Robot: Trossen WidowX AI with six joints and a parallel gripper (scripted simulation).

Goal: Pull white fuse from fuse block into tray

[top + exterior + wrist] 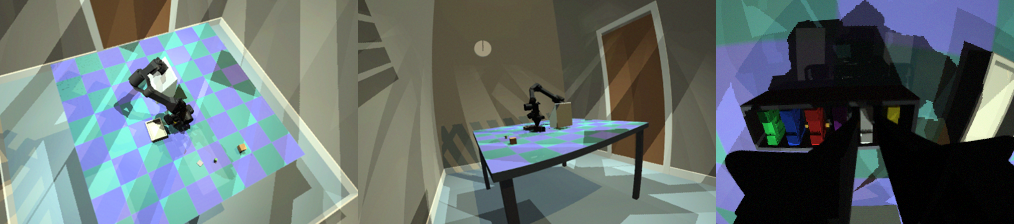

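The white fuse lies 1 cm below my gripper tip. From my gripper tip the other things lie so: cream tray (15 cm to the right, 3 cm below, 2 cm behind); then green piece (33 cm ahead, 7 cm to the left, 2 cm below).
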